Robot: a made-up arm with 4 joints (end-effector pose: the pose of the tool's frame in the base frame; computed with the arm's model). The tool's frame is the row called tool.
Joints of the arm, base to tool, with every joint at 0 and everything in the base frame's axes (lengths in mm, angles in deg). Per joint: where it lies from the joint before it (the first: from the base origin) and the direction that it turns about. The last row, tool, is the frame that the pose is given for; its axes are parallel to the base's.
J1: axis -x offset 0 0 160.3
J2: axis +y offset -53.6 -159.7 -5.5
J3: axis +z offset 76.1 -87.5 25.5
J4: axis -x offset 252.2 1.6 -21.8
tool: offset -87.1 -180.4 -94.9
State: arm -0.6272 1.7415 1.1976 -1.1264
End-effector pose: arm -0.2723 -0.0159 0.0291 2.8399 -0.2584 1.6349
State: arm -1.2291 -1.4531 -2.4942 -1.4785
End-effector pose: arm 0.1289 -0.1047 -0.2378 -0.0210 0.9857 1.7412
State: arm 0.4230 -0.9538 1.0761 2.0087
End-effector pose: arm -0.1293 0.0047 0.4281 -3.0237 0.0082 1.2925
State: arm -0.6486 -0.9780 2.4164 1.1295
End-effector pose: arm -0.1251 -0.0827 0.2412 -2.2367 0.0941 2.0042
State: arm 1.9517 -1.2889 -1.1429 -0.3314
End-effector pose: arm 0.0907 0.1435 0.5927 -1.3840 -0.7704 1.4092
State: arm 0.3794 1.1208 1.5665 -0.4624
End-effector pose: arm -0.1147 -0.1696 -0.0421 1.5825 0.3833 1.5688
